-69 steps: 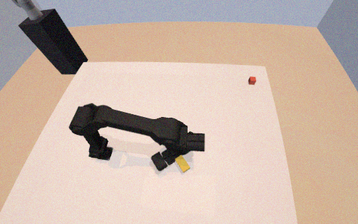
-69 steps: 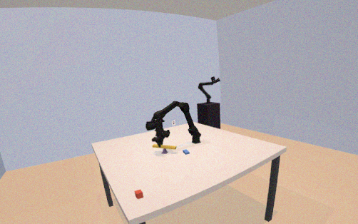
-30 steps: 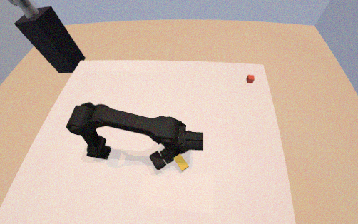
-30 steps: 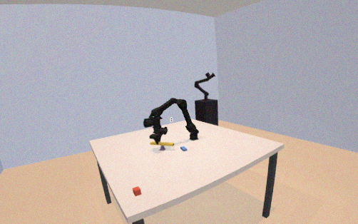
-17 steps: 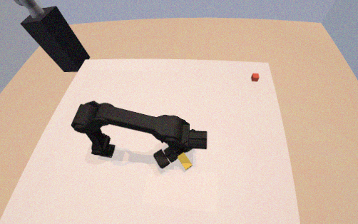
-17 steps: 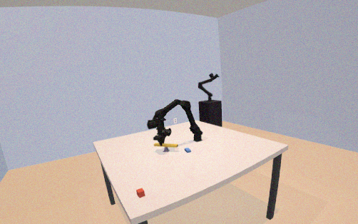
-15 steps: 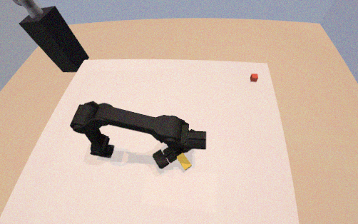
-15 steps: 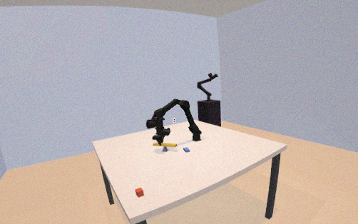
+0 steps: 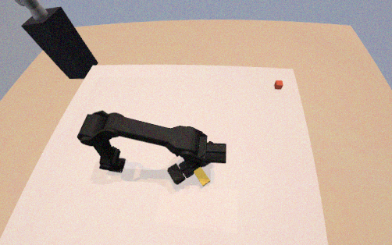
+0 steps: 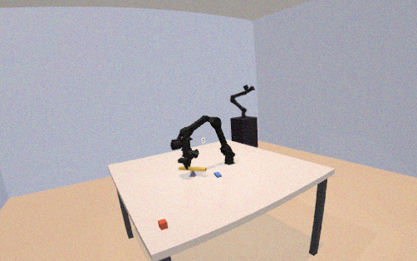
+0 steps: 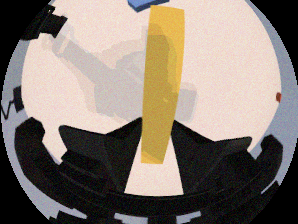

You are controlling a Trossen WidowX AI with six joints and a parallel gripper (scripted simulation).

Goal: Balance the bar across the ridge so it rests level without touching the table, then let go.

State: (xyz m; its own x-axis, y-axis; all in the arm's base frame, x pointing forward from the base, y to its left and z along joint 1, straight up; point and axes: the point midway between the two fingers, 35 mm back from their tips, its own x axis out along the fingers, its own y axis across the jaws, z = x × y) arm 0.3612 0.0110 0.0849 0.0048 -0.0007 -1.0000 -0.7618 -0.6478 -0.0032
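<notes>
The yellow bar is 2 cm to the left of my gripper tip and 2 cm behind it. Also, from my gripper tip: blue block: 15 cm behind, 14 cm to the left, 4 cm below; red cube: 49 cm to the left, 38 cm ahead, 3 cm below.
</notes>
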